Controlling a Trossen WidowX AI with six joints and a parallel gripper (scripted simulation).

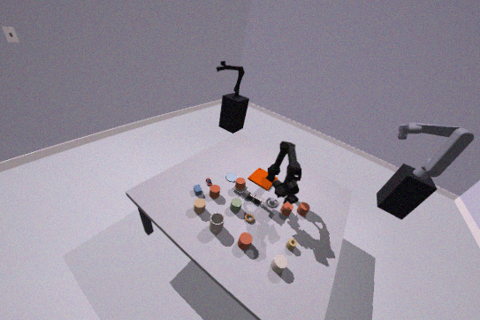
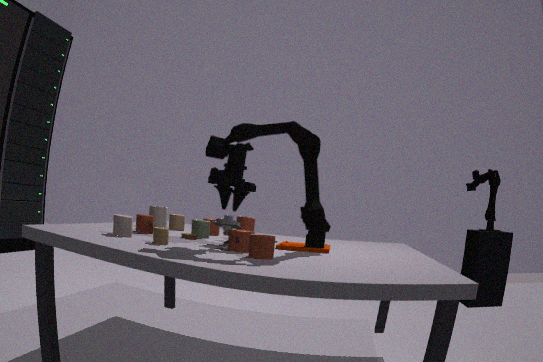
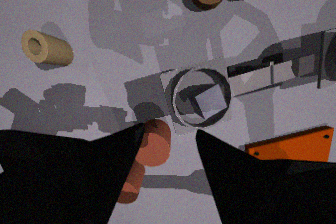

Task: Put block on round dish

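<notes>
Now: gripper tip 10 mm short of the grey block, 50 mm to the left of it and 40 mm above it. Also, from my gripper tip: balance: 10 mm ahead, 170 mm to the right, 100 mm below; pale round dish: 70 mm behind, 420 mm to the right, 120 mm below; balance beam: 10 mm ahead, 170 mm to the right, 80 mm below.
</notes>
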